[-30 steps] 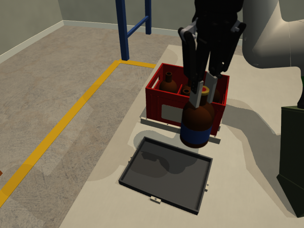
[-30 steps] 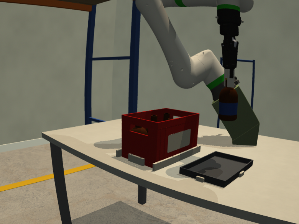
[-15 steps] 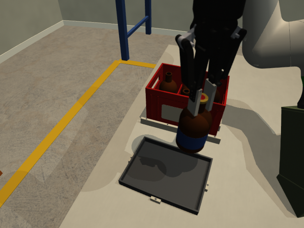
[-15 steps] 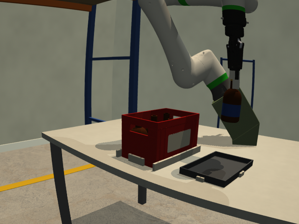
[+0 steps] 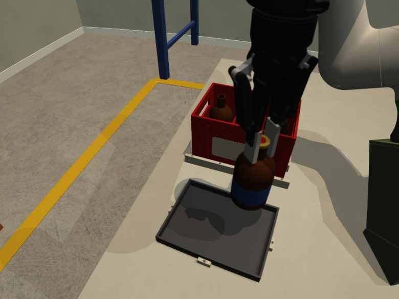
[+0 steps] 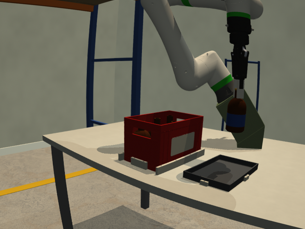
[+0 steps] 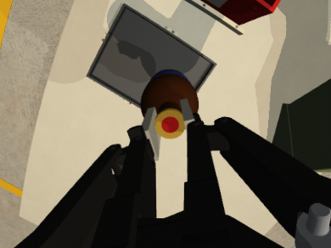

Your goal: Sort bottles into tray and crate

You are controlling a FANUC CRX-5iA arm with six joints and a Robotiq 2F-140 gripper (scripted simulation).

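Now: hand 8 cm above the capped bottle. Also, from my hand: red crate (9 cm ahead, 28 cm to the right, 22 cm below); dark tray (6 cm ahead, 30 cm below).
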